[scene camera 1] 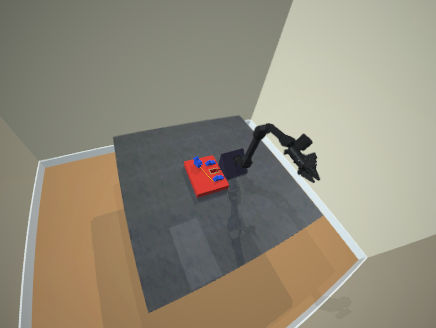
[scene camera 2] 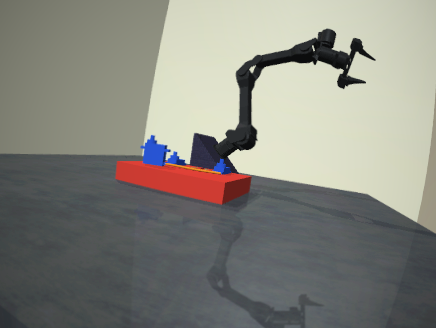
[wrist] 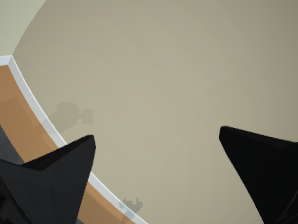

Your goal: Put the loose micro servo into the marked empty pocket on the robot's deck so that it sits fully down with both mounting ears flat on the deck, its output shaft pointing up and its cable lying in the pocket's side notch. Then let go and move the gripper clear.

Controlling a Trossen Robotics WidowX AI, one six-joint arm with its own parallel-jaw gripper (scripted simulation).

The same spot on a red deck: [scene camera 1: 202, 184] is [scene camera 2: 210, 176].
